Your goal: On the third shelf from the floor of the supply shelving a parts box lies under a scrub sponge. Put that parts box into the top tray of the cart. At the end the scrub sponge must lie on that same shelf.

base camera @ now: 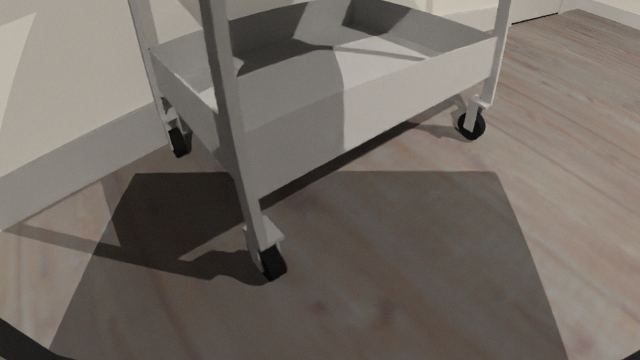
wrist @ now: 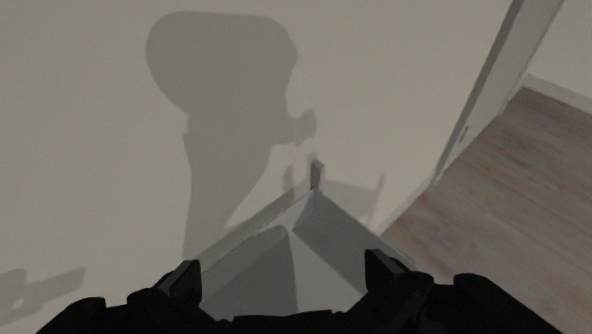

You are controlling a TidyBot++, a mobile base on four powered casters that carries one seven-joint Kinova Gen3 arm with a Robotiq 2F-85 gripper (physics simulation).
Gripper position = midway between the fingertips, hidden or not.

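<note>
Gripper visible (wrist: 283, 273). Cart (base camera: 272, 97) visible, and again in the wrist view (wrist: 311, 257). Wall (base camera: 84, 108) visible, with the wrist view showing it as well (wrist: 141, 141).
</note>
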